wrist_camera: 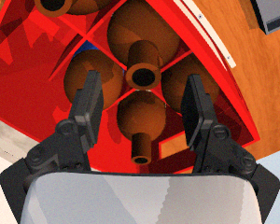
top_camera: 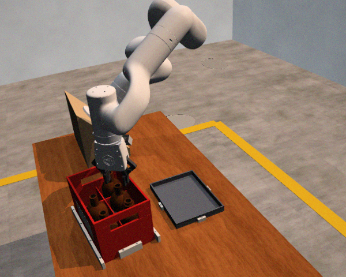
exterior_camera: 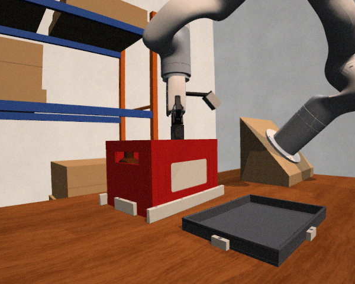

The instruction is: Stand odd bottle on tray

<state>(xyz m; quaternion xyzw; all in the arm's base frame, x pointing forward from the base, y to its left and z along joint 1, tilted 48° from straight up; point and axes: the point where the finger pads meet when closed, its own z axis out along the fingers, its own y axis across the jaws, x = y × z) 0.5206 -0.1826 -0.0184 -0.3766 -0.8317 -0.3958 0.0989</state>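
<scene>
My hand is 4 cm to the left of the red crate and 11 cm above it. Also, from my hand: dark grey tray (3 cm ahead, 24 cm to the left, 18 cm below); brown bottle (10 cm ahead, 9 cm to the right, 10 cm below).
</scene>
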